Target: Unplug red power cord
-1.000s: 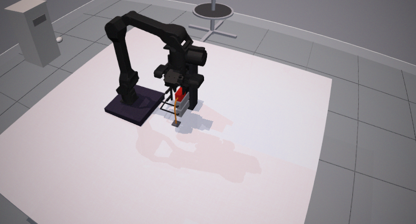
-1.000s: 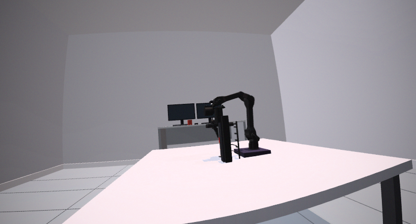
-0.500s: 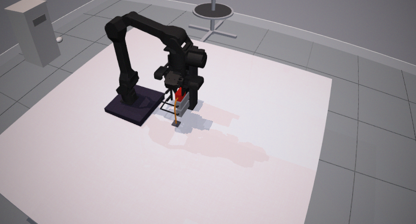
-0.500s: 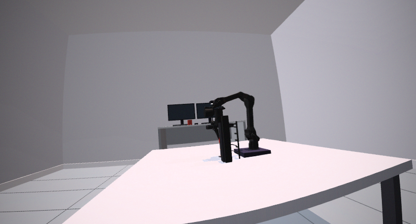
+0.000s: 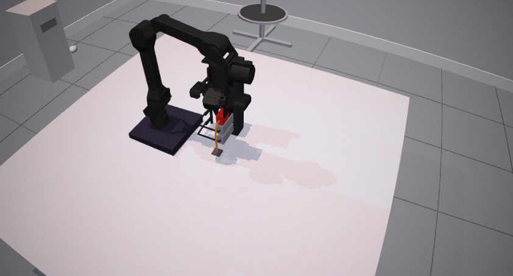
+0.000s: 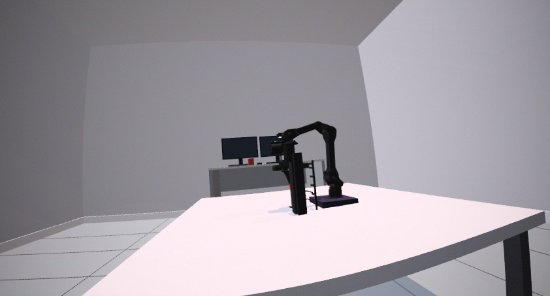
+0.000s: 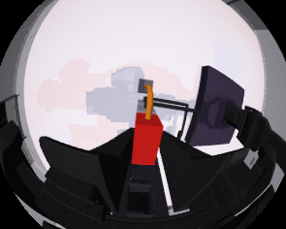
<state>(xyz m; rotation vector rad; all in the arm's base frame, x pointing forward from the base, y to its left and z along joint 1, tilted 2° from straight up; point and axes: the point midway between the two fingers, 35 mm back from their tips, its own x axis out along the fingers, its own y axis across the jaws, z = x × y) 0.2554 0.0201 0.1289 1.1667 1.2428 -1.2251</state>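
My gripper tip is now 3 cm to the right of the red plug. From my gripper tip the other things lie so: grey foot: 4 cm to the right, 13 cm below.
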